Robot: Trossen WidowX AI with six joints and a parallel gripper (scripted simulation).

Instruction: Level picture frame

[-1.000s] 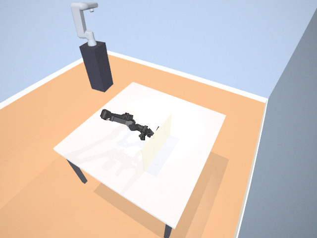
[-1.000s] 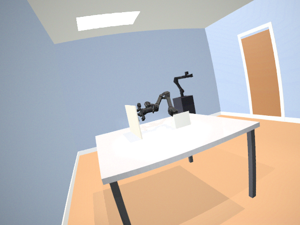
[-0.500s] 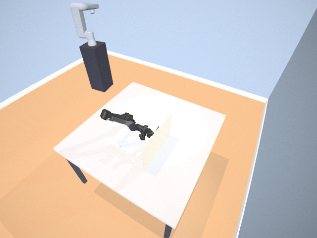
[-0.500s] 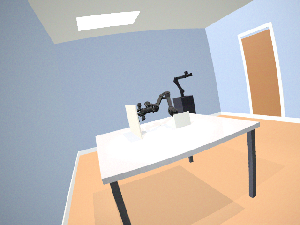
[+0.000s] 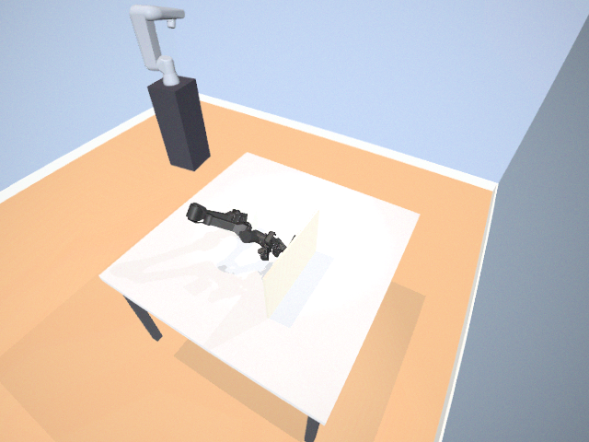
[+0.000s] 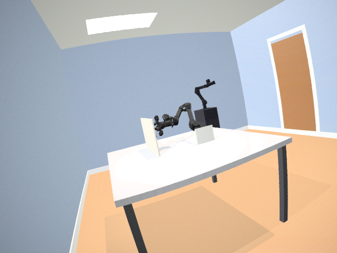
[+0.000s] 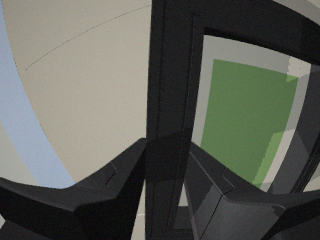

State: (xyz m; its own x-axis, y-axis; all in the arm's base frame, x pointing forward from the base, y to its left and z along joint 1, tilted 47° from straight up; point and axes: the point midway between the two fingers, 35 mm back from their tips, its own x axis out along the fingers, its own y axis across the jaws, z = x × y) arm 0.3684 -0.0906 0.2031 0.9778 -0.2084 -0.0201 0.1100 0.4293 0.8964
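Right now my gripper tip is 2 cm to the right of the picture frame and 5 cm above it. Round my gripper tip: cream wall panel 1 cm ahead, 7 cm below.
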